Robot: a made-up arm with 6 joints.
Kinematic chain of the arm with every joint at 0, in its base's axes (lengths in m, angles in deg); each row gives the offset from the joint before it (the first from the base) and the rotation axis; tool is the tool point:
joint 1: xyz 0 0 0.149 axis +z
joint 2: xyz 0 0 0 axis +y
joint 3: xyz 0 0 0.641 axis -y
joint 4: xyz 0 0 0 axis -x
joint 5: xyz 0.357 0 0 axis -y
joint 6: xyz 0 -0.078 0 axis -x
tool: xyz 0 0 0
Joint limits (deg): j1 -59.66..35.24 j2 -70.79..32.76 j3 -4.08..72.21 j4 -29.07..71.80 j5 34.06..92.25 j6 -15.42..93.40
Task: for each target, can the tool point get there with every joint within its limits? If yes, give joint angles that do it. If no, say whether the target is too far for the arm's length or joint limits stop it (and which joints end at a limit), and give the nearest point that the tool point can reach.
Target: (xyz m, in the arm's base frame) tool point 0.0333 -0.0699 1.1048
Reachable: yes | joints -23.94 -9.33 44.49 49.73 64.21 39.79
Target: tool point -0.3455 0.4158 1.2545
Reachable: no: too far | nearest point -0.2820 0.3394 1.0515 | short by 0.226 m
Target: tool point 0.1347 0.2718 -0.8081
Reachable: no: joint limits stop it (at a limit: joint 1, joint 2, joint 3, joint 4) | nearest point 0.5374 0.2962 0.4437 | short by 1.315 m
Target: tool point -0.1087 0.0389 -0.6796
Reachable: no: joint limits stop it (at a limit: joint 1, joint 2, joint 3, joint 4) | nearest point 0.5374 0.2962 0.4437 | short by 1.321 m
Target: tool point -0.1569 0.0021 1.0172
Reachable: yes | joints -18.35 -30.59 20.39 52.58 72.20 -3.92
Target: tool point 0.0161 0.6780 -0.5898
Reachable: no: joint limits stop it (at a limit: joint 1, joint 2, joint 3, joint 4) | nearest point 0.5374 0.2962 0.4437 | short by 1.219 m
